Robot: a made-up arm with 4 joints. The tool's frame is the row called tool. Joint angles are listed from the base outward.
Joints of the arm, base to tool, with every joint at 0 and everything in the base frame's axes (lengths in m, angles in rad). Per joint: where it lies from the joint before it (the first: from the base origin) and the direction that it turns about. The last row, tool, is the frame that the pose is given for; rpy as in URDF.
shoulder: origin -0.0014 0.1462 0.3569 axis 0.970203 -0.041 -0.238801
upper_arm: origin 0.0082 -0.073 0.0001 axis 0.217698 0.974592 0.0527
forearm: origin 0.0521 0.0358 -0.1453 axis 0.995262 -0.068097 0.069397
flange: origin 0.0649 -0.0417 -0.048 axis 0 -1 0
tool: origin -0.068 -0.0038 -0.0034 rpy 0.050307 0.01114 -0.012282
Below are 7 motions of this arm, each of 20 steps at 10 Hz.
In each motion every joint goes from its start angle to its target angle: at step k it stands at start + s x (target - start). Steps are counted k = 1, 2, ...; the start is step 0. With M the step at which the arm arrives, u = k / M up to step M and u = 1 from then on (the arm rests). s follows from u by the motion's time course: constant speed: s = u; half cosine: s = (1 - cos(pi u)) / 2; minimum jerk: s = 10 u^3 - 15 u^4 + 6 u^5.
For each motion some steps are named. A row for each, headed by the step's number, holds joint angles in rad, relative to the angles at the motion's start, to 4 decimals.
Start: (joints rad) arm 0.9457 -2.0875 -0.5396 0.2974
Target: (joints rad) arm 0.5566 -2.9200 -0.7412 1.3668
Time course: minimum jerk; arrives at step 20
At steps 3, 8, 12, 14, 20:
3: -0.0104 -0.0222 -0.0054 0.0285
8: -0.1235 -0.2643 -0.0640 0.3395
12: -0.2656 -0.5682 -0.1376 0.7299
14: -0.3256 -0.6967 -0.1687 0.8950
20: -0.3891 -0.8325 -0.2016 1.0694

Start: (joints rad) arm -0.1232 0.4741 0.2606 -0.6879
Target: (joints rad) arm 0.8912 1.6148 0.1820 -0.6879
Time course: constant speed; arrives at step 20
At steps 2, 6, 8, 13, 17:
2: 0.1014 0.1141 -0.0079 0.0000
6: 0.3043 0.3422 -0.0236 0.0000
8: 0.4058 0.4563 -0.0314 0.0000
13: 0.6594 0.7415 -0.0511 0.0000
17: 0.8622 0.9696 -0.0668 0.0000

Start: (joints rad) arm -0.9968 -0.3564 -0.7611 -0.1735
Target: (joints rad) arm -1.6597 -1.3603 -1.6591 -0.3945
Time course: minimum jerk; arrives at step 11
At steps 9, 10, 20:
9: -0.6331 -0.9588 -0.8577 -0.2111
10: -0.6586 -0.9973 -0.8921 -0.2196
20: -0.6629 -1.0039 -0.8980 -0.2210

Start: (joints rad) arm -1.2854 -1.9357 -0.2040 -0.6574
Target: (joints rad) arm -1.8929 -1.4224 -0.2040 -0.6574
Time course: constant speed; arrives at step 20
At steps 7, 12, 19, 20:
7: -0.2126 0.1797 0.0000 0.0000
12: -0.3645 0.3080 0.0000 0.0000
19: -0.5771 0.4876 0.0000 0.0000
20: -0.6075 0.5133 0.0000 0.0000

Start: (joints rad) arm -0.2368 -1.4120 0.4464 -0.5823
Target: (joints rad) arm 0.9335 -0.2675 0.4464 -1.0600
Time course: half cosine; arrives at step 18
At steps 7, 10, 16, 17, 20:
7: 0.3850 0.3765 0.0000 -0.1572
10: 0.6868 0.6716 0.0000 -0.2803
16: 1.1350 1.1100 0.0000 -0.4633
17: 1.1614 1.1358 0.0000 -0.4741
20: 1.1703 1.1445 0.0000 -0.4777

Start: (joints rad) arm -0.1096 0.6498 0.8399 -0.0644
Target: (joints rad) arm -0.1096 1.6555 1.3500 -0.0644
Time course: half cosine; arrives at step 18
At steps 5, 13, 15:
5: 0.0000 0.1796 0.0911 0.0000
13: 0.0000 0.8261 0.4190 0.0000
15: 0.0000 0.9383 0.4759 0.0000

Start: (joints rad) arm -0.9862 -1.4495 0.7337 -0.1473
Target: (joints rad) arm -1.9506 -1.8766 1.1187 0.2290
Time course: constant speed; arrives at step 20
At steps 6, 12, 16, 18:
6: -0.2893 -0.1281 0.1155 0.1129
12: -0.5786 -0.2563 0.2310 0.2258
16: -0.7715 -0.3417 0.3080 0.3010
18: -0.8680 -0.3844 0.3465 0.3387

